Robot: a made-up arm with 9 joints.
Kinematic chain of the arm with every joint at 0, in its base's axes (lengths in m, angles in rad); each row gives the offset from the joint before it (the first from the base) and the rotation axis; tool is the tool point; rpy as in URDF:
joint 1: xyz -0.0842 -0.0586 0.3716 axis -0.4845 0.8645 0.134
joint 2: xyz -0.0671 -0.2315 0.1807 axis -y
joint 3: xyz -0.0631 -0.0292 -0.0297 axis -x
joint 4: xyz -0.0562 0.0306 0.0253 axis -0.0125 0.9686 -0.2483
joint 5: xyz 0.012 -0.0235 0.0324 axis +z
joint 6: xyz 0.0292 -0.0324 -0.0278 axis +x
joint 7: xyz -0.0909 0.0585 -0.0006 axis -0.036 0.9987 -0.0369
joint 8: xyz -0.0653 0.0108 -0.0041 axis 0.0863 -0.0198 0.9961
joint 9: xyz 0.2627 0.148 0 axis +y
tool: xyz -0.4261 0.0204 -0.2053 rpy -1.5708 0 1.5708
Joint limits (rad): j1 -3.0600..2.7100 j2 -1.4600..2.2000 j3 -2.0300..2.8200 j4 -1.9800..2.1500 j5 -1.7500..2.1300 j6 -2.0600..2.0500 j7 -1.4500..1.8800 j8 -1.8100..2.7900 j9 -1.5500..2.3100
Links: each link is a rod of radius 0.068 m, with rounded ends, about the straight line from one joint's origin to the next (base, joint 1, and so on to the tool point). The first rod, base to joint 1, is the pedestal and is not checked.
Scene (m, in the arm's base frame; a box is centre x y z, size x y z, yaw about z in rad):
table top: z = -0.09
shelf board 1: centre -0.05 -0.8 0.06 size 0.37 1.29 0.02 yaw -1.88
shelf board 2: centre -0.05 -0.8 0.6 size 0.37 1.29 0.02 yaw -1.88
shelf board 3: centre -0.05 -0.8 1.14 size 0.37 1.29 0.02 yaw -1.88
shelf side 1: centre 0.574 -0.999 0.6 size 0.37 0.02 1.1 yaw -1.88
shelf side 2: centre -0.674 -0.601 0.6 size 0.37 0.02 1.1 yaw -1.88
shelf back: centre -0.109 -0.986 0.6 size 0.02 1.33 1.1 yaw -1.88
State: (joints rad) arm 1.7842 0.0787 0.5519 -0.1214 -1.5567 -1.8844 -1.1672 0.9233 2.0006
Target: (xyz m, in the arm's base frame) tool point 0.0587 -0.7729 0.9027
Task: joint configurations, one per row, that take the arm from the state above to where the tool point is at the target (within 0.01 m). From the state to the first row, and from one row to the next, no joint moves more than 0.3 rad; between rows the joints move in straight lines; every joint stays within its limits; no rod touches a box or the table.
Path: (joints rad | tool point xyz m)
1: 1.8739 0.0731 0.8090 -0.2015 -1.4698 -1.9118 -1.1360 0.9569 1.9466 | -0.3596 -0.3453 0.6447
2: 1.9636 0.0674 1.0662 -0.2817 -1.3830 -1.9393 -1.1048 0.9905 1.8927 | -0.2312 -0.4242 0.7681
3: 2.0533 0.0618 1.3233 -0.3618 -1.2961 -1.9667 -1.0736 1.0241 1.8387 | -0.0525 -0.4655 0.8605
4: 2.1430 0.0562 1.5805 -0.4419 -1.2093 -1.9942 -1.0424 1.0577 1.7848 | 0.1578 -0.4626 0.9027
5: 1.9361 0.0990 1.6137 -0.4321 -1.1867 -2.0161 -1.0950 1.0855 1.9599 | 0.1196 -0.5813 0.9035
6: 1.7293 0.1418 1.6469 -0.4222 -1.1641 -2.0381 -1.1475 1.1133 2.1349 | 0.0891 -0.6849 0.9008
7: 1.5225 0.1847 1.6801 -0.4124 -1.1416 -2.0600 -1.2001 1.1411 2.3100 | 0.0587 -0.7729 0.9026

